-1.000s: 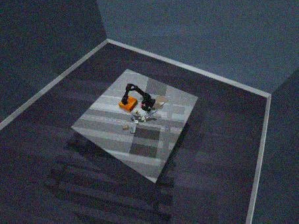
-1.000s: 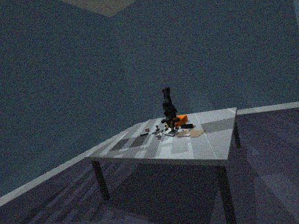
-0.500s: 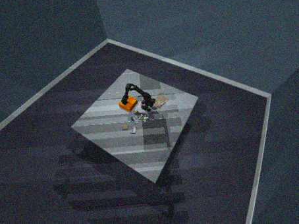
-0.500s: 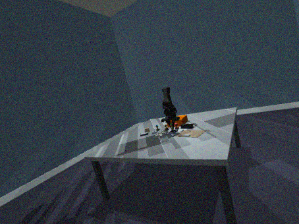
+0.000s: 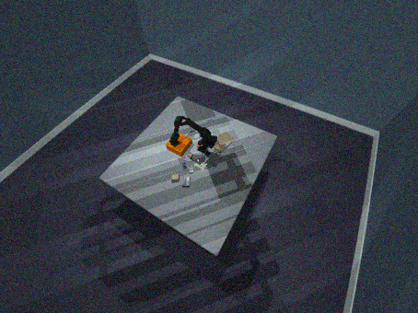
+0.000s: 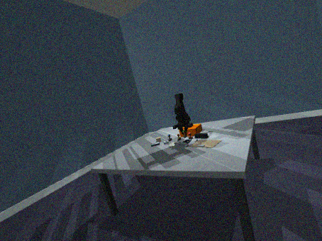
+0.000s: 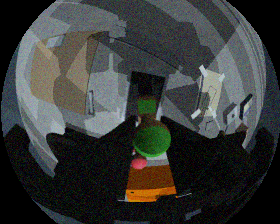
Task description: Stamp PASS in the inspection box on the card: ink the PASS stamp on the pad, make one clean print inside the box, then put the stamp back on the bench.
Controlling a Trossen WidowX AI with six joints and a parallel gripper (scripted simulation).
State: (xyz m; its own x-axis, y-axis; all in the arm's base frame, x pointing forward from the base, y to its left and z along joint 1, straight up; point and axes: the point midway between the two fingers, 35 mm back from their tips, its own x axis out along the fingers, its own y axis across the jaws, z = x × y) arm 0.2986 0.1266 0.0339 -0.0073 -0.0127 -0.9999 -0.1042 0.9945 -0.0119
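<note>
Now: gripper tip 14 cm to the left of the white card, 8 cm above it and 3 cm short of it. From my gripper tip the other things lie so: dark rectangular pad 7 cm below; green-knob stamp right at my gripper tip; red-knobbed stamp 10 cm behind, 6 cm below.
</note>
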